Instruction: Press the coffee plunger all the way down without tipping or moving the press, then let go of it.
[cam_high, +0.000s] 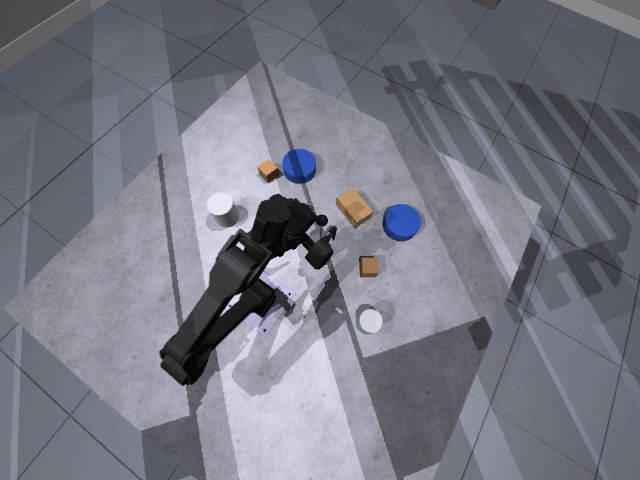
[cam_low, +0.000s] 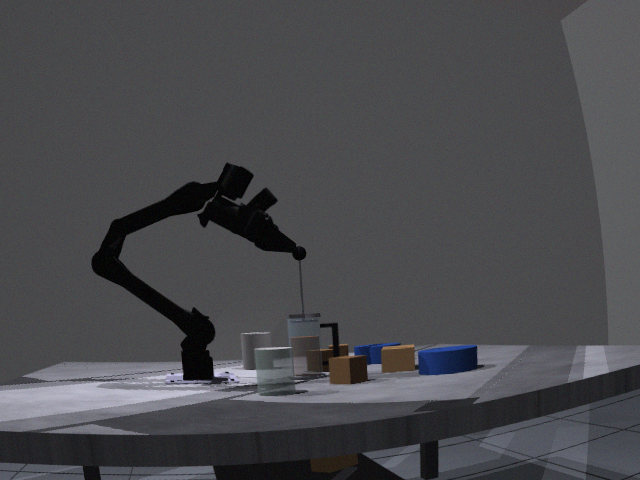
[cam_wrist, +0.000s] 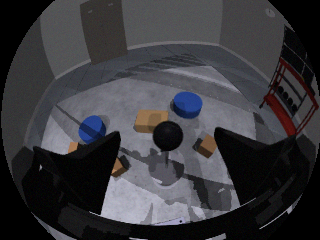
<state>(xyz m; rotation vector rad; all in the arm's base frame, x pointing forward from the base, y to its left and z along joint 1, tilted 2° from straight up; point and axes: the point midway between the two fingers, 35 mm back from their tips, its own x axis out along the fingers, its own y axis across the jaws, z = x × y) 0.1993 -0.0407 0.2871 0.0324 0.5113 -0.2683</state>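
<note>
Now: the coffee press 2 cm ahead of my gripper tip and 14 cm below it. Also, from my gripper tip: white cylinder (6 cm behind, 33 cm to the left, 23 cm below).
</note>
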